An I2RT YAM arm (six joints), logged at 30 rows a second.
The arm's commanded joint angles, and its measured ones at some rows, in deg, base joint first. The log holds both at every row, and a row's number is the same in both.
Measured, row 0:
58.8, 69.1, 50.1, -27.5, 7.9, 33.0
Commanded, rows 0 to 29:
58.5, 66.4, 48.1, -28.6, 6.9, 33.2
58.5, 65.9, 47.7, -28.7, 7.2, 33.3
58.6, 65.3, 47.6, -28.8, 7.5, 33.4
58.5, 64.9, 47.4, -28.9, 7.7, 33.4
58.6, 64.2, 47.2, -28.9, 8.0, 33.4
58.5, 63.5, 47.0, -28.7, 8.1, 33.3
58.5, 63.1, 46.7, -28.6, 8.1, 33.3
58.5, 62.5, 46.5, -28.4, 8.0, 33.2
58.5, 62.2, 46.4, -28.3, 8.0, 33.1
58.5, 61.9, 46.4, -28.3, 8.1, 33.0
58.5, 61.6, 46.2, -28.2, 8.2, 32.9
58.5, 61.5, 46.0, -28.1, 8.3, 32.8
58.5, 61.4, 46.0, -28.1, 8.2, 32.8
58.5, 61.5, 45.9, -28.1, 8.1, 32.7
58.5, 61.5, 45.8, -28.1, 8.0, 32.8
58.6, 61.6, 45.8, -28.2, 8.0, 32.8
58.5, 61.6, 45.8, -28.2, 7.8, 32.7
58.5, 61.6, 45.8, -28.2, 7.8, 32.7
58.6, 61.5, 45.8, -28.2, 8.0, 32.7
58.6, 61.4, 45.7, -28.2, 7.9, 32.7
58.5, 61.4, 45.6, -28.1, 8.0, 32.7
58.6, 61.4, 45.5, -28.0, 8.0, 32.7
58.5, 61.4, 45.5, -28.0, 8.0, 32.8
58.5, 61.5, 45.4, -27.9, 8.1, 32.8
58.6, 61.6, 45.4, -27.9, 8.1, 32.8
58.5, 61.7, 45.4, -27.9, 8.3, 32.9
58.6, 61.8, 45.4, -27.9, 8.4, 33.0
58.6, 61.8, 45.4, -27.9, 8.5, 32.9
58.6, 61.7, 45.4, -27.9, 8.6, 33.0
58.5, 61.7, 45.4, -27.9, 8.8, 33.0
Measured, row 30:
58.8, 62.1, 46.0, -27.1, 7.8, 33.0
